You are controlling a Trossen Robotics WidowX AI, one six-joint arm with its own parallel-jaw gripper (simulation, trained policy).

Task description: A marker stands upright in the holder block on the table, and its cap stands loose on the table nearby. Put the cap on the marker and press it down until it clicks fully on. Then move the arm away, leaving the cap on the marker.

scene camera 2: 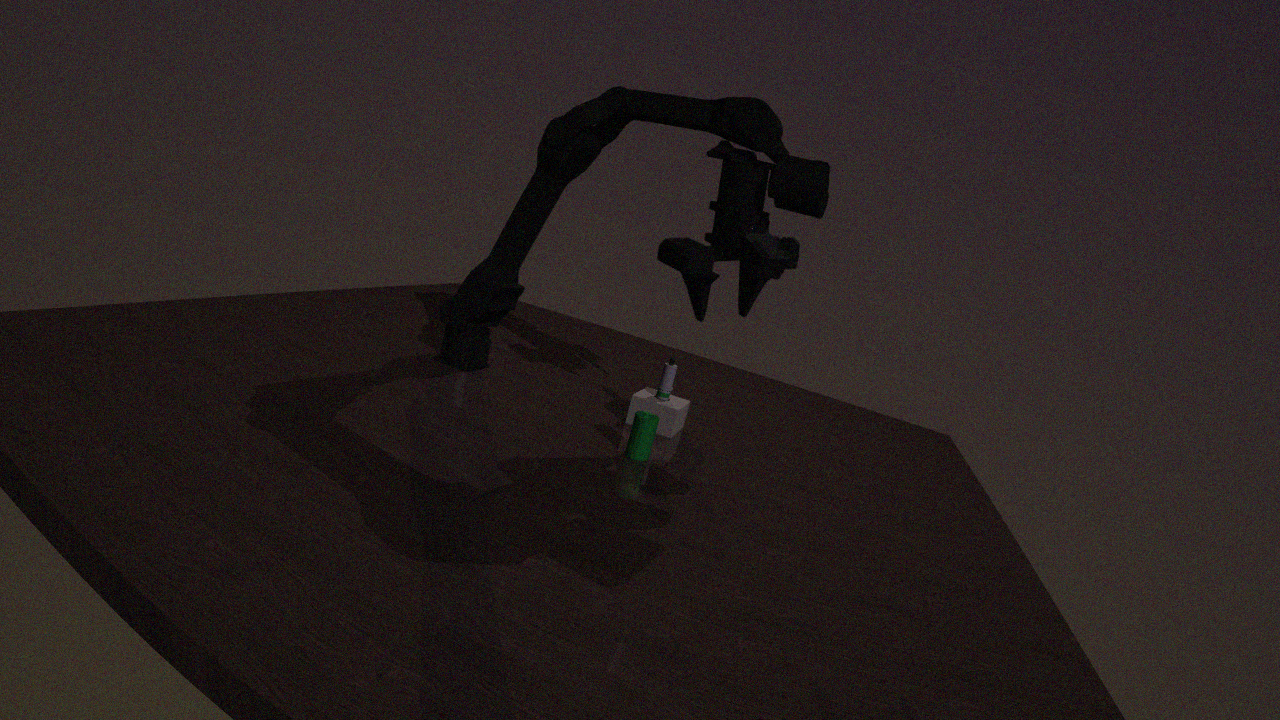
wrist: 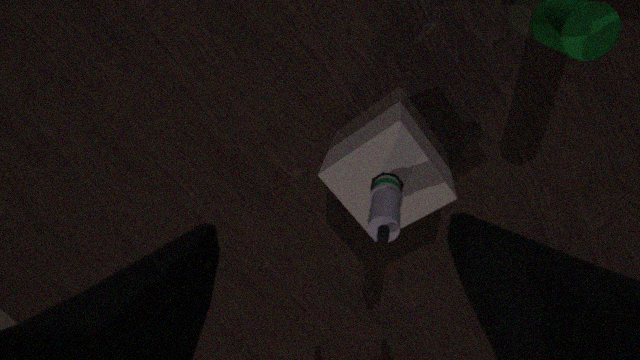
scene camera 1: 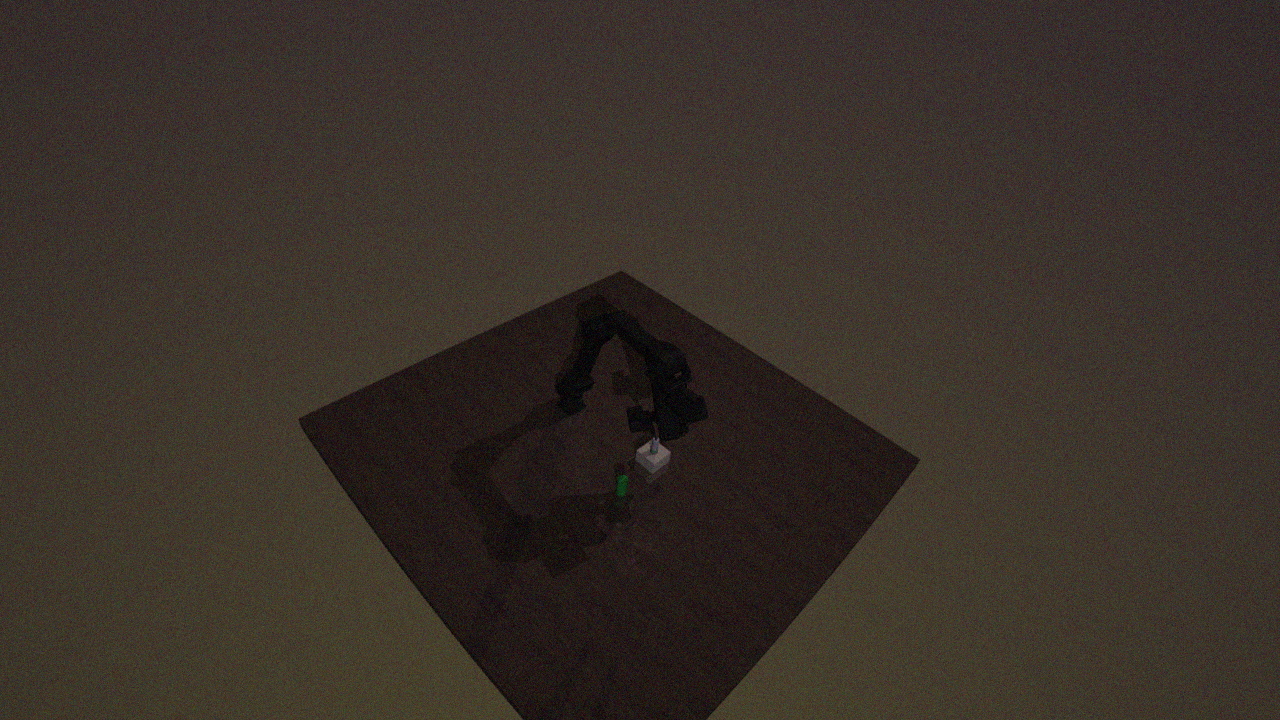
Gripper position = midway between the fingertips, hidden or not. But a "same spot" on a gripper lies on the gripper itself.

Scene:
my gripper: scene camera 2; wrist 333, 233; scene camera 1
same spot on my gripper: [scene camera 1: 649, 425] = [scene camera 2: 713, 266]

